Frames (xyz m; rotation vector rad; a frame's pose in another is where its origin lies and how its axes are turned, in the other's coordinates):
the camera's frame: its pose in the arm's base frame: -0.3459 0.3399 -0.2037 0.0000 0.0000 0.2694
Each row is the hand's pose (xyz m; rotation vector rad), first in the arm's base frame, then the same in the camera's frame.
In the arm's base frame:
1: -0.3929 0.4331 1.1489 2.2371 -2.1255 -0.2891
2: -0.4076 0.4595 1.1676 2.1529 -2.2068 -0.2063
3: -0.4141 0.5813 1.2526 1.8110 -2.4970 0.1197
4: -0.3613 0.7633 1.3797 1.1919 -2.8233 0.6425
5: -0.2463 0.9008 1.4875 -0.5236 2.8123 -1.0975
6: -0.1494 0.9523 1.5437 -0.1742 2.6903 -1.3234
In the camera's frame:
1: -0.0205 0.1023 1.3526 1.9469 -2.4260 -0.2976
2: -0.0276 0.1317 1.3713 1.8476 -2.4902 -0.2164
3: -0.0015 0.2508 1.4563 1.4548 -2.7093 0.1070
4: 0.0978 0.4122 1.5834 0.7883 -2.9073 0.6237
5: 0.2453 0.5142 1.6912 0.1438 -2.9096 1.1238
6: 0.3524 0.5380 1.7474 0.1957 2.7897 -1.3894

